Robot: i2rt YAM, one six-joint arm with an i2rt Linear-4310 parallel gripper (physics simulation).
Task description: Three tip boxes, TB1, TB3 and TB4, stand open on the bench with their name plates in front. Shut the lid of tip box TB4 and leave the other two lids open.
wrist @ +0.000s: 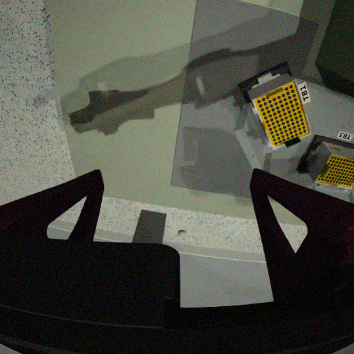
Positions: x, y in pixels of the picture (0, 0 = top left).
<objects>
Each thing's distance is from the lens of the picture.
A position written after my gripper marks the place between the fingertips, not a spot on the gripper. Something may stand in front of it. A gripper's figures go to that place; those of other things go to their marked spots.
my gripper (176, 177): 0.13 m
clear lid (248, 130): 0.39 m
grey mat (225, 50): 0.44 m
The marked spots on the clear lid and the grey mat are 0.16 m apart.
</objects>
